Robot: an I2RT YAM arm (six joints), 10 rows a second.
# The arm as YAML. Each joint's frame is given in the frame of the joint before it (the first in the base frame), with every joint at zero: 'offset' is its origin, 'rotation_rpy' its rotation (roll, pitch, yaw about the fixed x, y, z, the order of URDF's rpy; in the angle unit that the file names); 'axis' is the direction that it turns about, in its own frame. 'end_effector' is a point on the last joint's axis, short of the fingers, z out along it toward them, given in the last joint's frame.
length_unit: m
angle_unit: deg
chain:
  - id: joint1
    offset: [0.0, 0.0, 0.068]
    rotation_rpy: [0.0, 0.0, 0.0]
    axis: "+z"
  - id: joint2
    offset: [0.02, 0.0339, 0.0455]
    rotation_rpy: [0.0, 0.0, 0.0]
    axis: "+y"
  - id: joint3
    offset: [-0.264, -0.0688, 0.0]
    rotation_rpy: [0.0, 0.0, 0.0]
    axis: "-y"
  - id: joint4
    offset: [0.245, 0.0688, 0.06]
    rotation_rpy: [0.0, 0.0, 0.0]
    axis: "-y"
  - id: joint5
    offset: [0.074, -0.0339, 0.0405]
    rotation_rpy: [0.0, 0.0, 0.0]
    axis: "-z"
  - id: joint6
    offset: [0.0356, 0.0, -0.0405]
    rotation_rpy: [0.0, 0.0, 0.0]
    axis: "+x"
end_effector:
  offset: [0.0, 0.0, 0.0]
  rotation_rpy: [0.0, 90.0, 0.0]
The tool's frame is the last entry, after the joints.
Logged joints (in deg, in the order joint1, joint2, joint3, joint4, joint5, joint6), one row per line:
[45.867, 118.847, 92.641, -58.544, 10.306, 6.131]
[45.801, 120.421, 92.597, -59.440, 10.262, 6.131]
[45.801, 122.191, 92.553, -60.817, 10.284, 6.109]
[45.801, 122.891, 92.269, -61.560, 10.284, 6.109]
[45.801, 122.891, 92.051, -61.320, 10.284, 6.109]
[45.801, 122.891, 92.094, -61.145, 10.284, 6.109]
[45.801, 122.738, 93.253, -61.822, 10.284, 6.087]
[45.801, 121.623, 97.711, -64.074, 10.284, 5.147]
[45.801, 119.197, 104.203, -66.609, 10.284, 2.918]
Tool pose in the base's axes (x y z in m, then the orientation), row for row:
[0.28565, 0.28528, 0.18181, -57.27, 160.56, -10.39]
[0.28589, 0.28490, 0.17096, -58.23, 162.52, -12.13]
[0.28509, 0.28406, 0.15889, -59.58, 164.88, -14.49]
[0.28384, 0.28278, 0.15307, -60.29, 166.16, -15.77]
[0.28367, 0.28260, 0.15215, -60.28, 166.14, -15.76]
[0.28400, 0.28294, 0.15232, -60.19, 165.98, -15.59]
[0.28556, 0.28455, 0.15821, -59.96, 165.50, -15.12]
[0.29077, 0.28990, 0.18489, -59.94, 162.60, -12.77]
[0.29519, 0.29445, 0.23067, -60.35, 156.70, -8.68]
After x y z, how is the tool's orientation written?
As a rotation vector, in degrees.
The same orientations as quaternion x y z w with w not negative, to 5 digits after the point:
[-0.33425, 0.93709, -0.06064, 0.08033]
[-0.33585, 0.93736, -0.06996, 0.06050]
[-0.33848, 0.93669, -0.08232, 0.03566]
[-0.33965, 0.93608, -0.08884, 0.02215]
[-0.33964, 0.93609, -0.08880, 0.02235]
[-0.33949, 0.93618, -0.08793, 0.02405]
[-0.33924, 0.93635, -0.08554, 0.02901]
[-0.34444, 0.93436, -0.07338, 0.05437]
[-0.35700, 0.92696, -0.05135, 0.10328]

